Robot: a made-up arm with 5 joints. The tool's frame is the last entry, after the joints.
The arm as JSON. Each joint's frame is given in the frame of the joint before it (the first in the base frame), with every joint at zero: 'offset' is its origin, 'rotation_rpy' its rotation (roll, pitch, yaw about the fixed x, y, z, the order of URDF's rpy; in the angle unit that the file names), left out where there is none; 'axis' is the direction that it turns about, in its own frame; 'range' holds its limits. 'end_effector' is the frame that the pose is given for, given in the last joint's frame.
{
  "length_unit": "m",
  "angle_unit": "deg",
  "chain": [
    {
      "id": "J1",
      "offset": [
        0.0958,
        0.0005,
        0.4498
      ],
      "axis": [
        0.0,
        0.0,
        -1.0
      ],
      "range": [
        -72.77,
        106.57
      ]
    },
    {
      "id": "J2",
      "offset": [
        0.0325,
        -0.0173,
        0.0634
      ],
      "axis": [
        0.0,
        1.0,
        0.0
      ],
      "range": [
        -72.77,
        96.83
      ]
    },
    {
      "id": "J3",
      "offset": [
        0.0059,
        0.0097,
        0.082
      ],
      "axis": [
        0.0,
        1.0,
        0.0
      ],
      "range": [
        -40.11,
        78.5
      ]
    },
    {
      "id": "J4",
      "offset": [
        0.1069,
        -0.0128,
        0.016
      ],
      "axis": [
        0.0,
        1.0,
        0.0
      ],
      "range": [
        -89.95,
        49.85
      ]
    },
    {
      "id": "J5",
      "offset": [
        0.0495,
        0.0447,
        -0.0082
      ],
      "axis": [
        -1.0,
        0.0,
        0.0
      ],
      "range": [
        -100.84,
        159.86
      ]
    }
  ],
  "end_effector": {
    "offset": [
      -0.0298,
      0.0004,
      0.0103
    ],
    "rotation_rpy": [
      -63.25,
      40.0,
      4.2
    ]
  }
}
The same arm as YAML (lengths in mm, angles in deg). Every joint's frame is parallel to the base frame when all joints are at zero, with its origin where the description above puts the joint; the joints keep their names.
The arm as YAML. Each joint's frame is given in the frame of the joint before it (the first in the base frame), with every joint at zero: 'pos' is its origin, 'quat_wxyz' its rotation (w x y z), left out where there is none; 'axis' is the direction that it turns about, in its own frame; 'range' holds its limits. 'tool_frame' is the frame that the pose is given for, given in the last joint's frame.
length_unit: mm
angle_unit: deg
joints:
  - joint: J1
    pos: [95.8, 0.5, 449.8]
    axis: "-z"
    range: [-72.77, 106.57]
  - joint: J2
    pos: [32.5, -17.3, 63.4]
    axis: "+y"
    range: [-72.77, 96.83]
  - joint: J3
    pos: [5.9, 9.7, 82.0]
    axis: "+y"
    range: [-40.11, 78.5]
  - joint: J4
    pos: [106.9, -12.8, 16.0]
    axis: "+y"
    range: [-89.95, 49.85]
  - joint: J5
    pos: [49.5, 44.7, -8.2]
    axis: "-x"
    range: [-100.84, 159.86]
tool_frame:
  pos: [-29.8, 0.4, 10.3]
  quat_wxyz: [0.793037, -0.503076, 0.272978, 0.208541]

